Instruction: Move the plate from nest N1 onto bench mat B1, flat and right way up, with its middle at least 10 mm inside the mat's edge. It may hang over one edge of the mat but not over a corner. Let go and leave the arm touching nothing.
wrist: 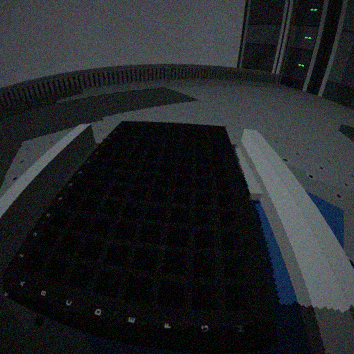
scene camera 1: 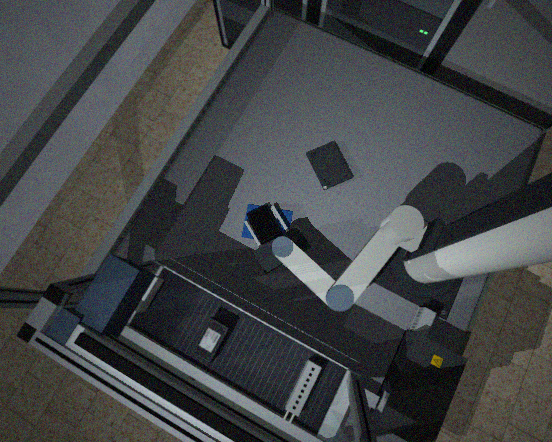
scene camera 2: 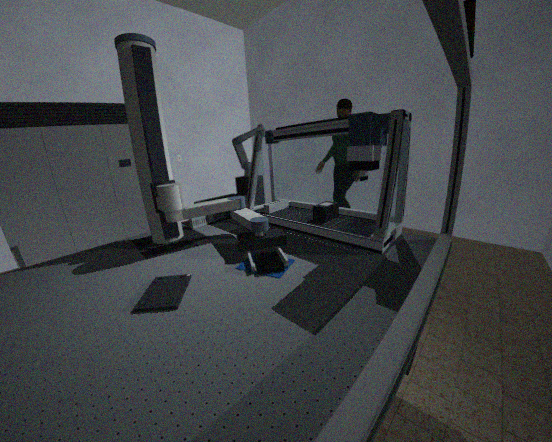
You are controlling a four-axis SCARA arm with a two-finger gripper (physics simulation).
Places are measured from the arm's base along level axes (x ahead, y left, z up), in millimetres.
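Pixels of known places: gripper, fingertip midpoint: [wrist: 165,137] [scene camera 1: 259,214] [scene camera 2: 270,266]; arm's base, origin of the base link: [scene camera 1: 422,262] [scene camera 2: 169,241].
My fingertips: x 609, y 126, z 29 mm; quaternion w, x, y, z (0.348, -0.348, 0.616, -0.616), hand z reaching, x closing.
Ahead of a thing's pixels: the offset from my fingertips to its top centre. "spot": to the spot under its first point. Level surfaces: height alone.
The black plate {35 mm back, 23 mm left, 4 mm up} [scene camera 1: 265,224] [scene camera 2: 268,262] [wrist: 165,215] has a grid of wells and letters A to H on its near edge in the wrist view; its welled face is up. My gripper [scene camera 1: 266,223] [scene camera 2: 268,258] [wrist: 165,137] is shut on it, with a pale finger along each long side. The plate is over the blue bench mat B1 {14 mm down} [scene camera 1: 252,207] [scene camera 2: 281,274] [wrist: 327,212], low down in scene camera 2. Blue shows around it on several sides. The plate hides much of the mat, and whether they touch is hard to tell. I cannot make out nest N1 for certain.
A dark flat slab {142 mm back, 298 mm right, 4 mm down} [scene camera 1: 330,165] [scene camera 2: 161,294] lies on the table. Beyond the arm is a framed gantry deck [scene camera 1: 170,300] with a dark block {spot: 85 mm back, 450 mm left, 104 mm up} [scene camera 1: 211,341] [scene camera 2: 325,212] and a pale slotted bar {spot: 404 mm back, 436 mm left, 78 mm up} [scene camera 1: 304,387]. A person [scene camera 2: 341,165] stands behind the gantry.
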